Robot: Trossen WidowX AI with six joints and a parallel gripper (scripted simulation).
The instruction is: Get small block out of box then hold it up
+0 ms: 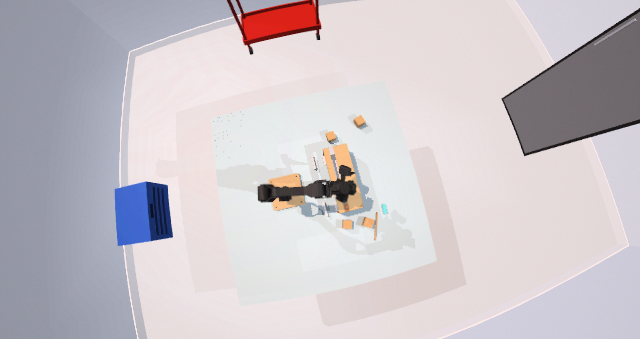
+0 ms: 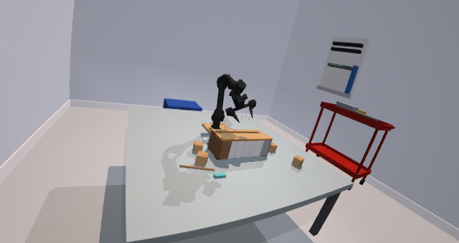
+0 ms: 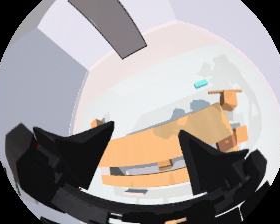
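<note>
Right now the tan block is 60 mm behind my gripper tip, 20 mm to the left of it and 150 mm below it. From my gripper tip the other things lie so: thin wooden stick 110 mm ahead, 290 mm to the right, 230 mm below; then tan box 80 mm behind, 40 mm to the left, 170 mm below.
</note>
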